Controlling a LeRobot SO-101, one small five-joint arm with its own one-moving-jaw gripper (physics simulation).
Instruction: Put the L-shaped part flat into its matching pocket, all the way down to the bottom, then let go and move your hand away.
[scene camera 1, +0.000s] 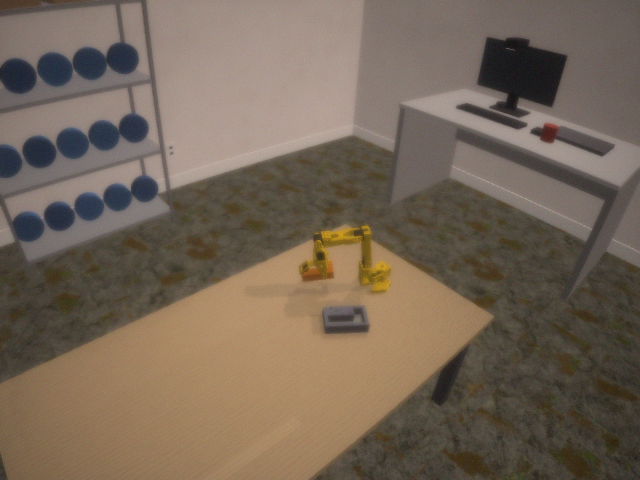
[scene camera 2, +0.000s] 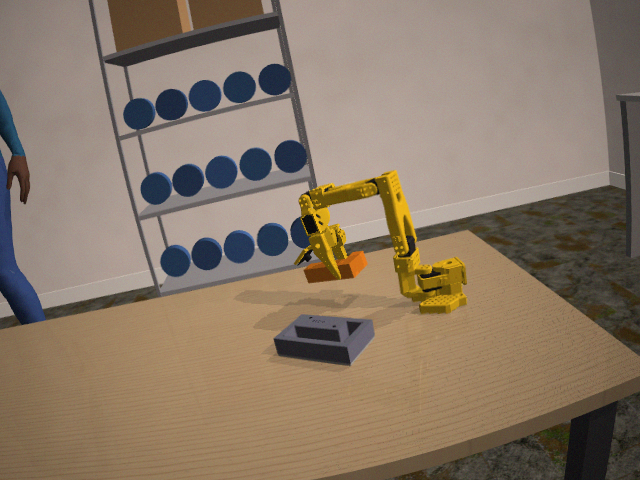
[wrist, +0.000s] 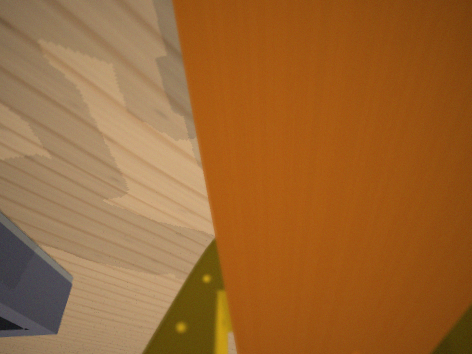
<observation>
My gripper touches an orange L-shaped part (scene camera 2: 350, 267). I also see a grey pocket block (scene camera 2: 337, 340).
The orange L-shaped part is seen too in the wrist view (wrist: 328, 143). The grey pocket block also shows in scene camera 1 (scene camera 1: 337, 319) and in the wrist view (wrist: 42, 287).
</observation>
